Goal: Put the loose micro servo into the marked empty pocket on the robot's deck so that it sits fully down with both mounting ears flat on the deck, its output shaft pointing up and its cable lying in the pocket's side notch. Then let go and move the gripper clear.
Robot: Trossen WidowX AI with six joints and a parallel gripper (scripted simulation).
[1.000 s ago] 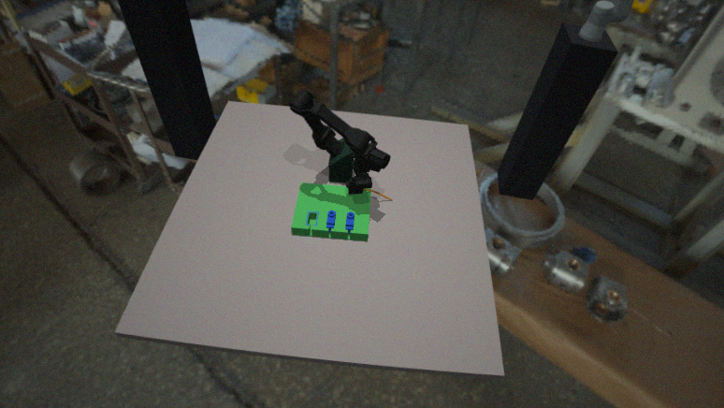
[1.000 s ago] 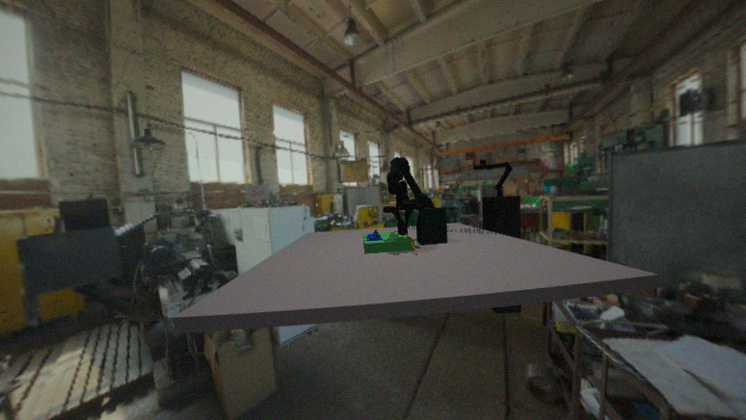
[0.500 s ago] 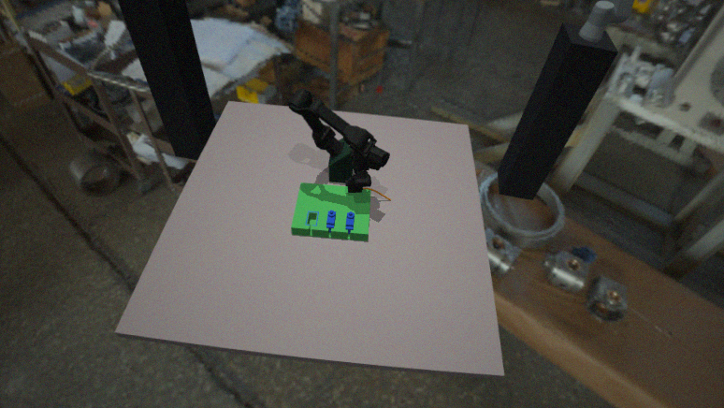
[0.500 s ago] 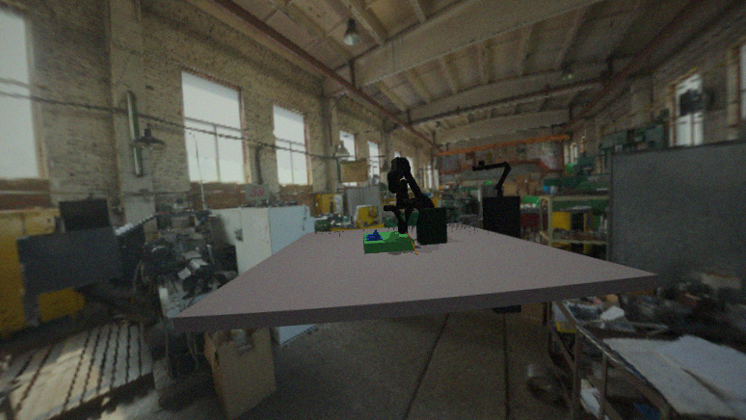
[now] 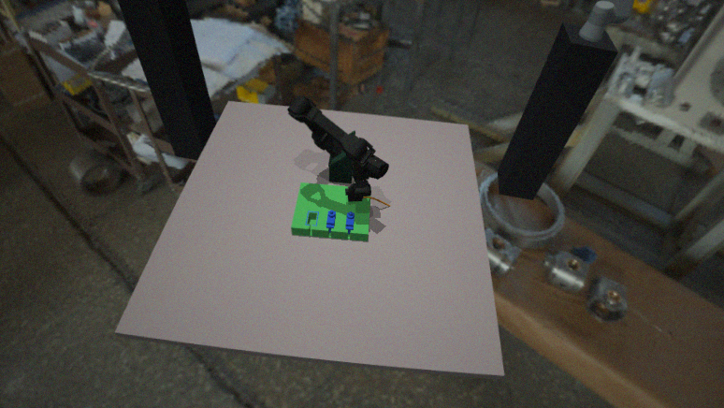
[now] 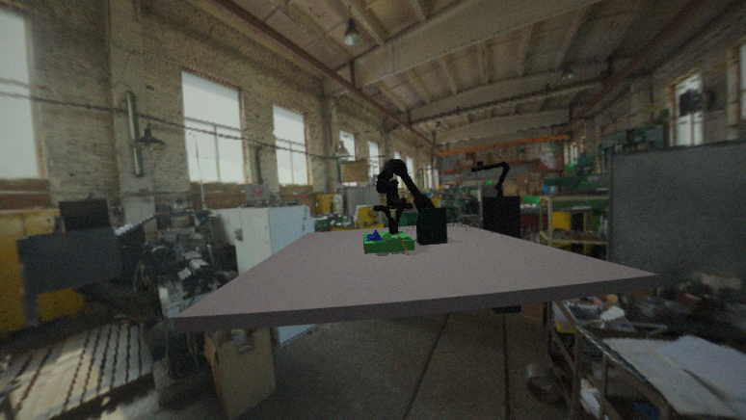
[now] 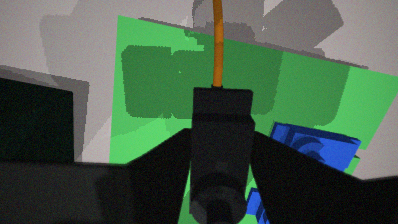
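The deck is 10 cm to the right of my gripper tip and 10 cm below it.
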